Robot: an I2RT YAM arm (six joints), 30 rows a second.
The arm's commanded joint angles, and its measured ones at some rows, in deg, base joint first. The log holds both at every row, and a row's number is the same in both.
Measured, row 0:
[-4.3, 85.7, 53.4, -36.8, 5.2, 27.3]
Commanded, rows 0 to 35:
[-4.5, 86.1, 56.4, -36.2, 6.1, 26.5]
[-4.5, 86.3, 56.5, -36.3, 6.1, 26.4]
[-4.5, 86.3, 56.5, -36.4, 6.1, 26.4]
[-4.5, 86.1, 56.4, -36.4, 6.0, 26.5]
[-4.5, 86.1, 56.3, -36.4, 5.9, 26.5]
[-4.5, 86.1, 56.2, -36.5, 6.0, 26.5]
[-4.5, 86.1, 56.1, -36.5, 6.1, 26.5]
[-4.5, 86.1, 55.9, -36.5, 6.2, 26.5]
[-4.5, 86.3, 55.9, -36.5, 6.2, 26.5]
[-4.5, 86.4, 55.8, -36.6, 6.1, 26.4]
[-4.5, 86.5, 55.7, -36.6, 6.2, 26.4]
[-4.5, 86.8, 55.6, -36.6, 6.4, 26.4]
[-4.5, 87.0, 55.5, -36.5, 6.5, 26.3]
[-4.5, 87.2, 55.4, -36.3, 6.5, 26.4]
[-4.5, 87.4, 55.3, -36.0, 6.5, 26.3]
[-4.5, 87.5, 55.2, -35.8, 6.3, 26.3]
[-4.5, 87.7, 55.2, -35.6, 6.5, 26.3]
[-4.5, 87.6, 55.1, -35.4, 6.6, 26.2]
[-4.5, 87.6, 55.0, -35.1, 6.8, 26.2]
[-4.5, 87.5, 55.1, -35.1, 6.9, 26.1]
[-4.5, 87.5, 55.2, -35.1, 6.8, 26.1]
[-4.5, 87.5, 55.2, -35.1, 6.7, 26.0]
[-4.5, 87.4, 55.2, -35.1, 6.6, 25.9]
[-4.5, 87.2, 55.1, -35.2, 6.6, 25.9]
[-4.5, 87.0, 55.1, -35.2, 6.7, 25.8]
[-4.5, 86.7, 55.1, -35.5, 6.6, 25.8]
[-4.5, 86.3, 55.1, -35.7, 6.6, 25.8]
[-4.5, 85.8, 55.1, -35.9, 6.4, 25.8]
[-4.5, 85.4, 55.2, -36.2, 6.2, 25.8]
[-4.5, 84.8, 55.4, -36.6, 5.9, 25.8]
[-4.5, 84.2, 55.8, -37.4, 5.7, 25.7]
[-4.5, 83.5, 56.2, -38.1, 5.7, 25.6]
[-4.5, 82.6, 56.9, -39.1, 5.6, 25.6]
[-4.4, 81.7, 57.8, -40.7, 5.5, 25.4]
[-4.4, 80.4, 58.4, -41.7, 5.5, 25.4]
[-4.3, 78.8, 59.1, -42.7, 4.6, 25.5]
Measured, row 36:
[-4.3, 84.6, 54.8, -38.8, 5.3, 26.0]
